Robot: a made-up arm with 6 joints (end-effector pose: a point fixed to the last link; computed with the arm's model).
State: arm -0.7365 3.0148 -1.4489 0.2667 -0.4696 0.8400
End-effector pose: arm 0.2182 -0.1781 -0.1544 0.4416 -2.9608 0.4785
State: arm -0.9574 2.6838 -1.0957 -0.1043 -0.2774 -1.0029
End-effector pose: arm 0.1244 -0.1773 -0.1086 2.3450 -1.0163 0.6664
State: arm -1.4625 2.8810 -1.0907 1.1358 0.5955 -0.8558
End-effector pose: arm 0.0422 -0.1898 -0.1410 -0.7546 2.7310 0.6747
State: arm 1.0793 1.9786 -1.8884 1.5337 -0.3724 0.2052
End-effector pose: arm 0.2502 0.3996 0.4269 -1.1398 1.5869 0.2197
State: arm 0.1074 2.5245 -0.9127 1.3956 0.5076 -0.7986
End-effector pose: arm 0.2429 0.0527 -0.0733 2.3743 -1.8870 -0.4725
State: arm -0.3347 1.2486 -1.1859 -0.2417 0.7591 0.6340
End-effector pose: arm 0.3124 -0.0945 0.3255 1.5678 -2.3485 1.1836
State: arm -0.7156 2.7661 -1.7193 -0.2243 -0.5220 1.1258
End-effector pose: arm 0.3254 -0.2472 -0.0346 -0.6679 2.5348 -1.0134
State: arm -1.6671 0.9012 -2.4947 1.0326 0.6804 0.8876
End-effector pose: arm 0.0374 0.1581 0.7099 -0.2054 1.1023 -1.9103
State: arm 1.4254 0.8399 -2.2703 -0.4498 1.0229 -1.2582
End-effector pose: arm 0.0192 0.0102 0.6783 -0.8072 -0.4610 -2.4385
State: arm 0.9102 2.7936 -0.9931 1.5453 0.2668 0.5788
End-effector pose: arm 0.1411 0.1809 -0.1422 1.2026 -2.1809 -0.3307
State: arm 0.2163 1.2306 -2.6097 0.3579 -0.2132 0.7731
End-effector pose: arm -0.0374 0.0214 0.7356 0.0236 0.3637 -0.8386
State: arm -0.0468 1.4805 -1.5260 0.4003 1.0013 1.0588
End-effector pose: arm 0.3698 0.0339 0.4042 -1.3432 2.3831 -0.0001
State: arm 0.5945 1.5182 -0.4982 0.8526 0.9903 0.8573
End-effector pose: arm 0.1690 0.1935 0.1131 1.7107 -1.8713 -0.9187
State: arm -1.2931 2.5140 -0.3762 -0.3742 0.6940 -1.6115
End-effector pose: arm -0.0432 0.0193 -0.0016 -2.4222 0.2572 0.4986
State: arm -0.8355 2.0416 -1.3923 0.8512 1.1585 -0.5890
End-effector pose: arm 0.3011 -0.2578 0.1711 -1.9128 2.0087 -0.1174
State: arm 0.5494 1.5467 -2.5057 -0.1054 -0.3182 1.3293
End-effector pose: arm 0.1407 0.1321 0.6929 -0.3440 0.4864 -0.4365
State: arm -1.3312 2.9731 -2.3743 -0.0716 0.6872 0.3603
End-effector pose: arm 0.1285 -0.4740 -0.0290 0.6606 -2.6211 0.2998
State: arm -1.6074 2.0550 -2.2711 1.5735 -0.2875 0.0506
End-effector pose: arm -0.0721 -0.4473 0.5200 1.2448 1.5780 -1.6763
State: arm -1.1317 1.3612 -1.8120 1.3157 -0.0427 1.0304
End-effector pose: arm 0.0811 -0.2583 0.6302 0.5969 1.2036 -0.7158
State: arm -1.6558 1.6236 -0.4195 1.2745 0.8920 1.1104
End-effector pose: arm -0.0017 -0.2633 0.0852 1.5106 1.6825 1.0996
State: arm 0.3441 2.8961 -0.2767 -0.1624 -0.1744 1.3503
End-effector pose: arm -0.0875 0.0072 -0.0045 1.2994 -1.5097 -0.3245
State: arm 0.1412 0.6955 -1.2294 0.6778 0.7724 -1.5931
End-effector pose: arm 0.1594 0.0599 0.5209 -1.6755 -0.4116 -2.3443
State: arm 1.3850 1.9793 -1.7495 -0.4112 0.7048 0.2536
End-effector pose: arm 0.0709 0.4557 0.2313 -2.4556 -0.3096 -1.1941
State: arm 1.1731 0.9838 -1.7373 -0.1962 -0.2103 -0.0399
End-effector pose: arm 0.0347 0.1795 0.6232 -0.5464 0.2430 -1.3250
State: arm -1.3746 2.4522 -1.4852 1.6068 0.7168 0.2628
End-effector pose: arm 0.0920 -0.4556 0.0664 0.6964 2.2607 0.3031
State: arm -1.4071 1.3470 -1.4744 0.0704 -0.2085 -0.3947
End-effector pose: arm 0.0642 -0.3416 0.4615 0.3016 -1.2363 1.8546
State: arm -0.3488 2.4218 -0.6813 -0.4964 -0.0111 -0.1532
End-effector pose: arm 0.0970 -0.0290 -0.0607 2.6799 -0.8548 0.2087
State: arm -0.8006 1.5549 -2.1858 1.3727 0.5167 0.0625
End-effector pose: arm 0.1901 -0.1783 0.6618 -0.5135 1.4311 -1.1877
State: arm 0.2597 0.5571 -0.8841 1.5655 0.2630 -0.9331
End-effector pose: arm 0.1534 0.0467 0.5111 -1.1745 0.9310 -1.1430
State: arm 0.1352 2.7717 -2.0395 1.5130 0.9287 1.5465
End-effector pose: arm 0.5171 0.0947 0.0675 -0.0161 2.3869 1.9678
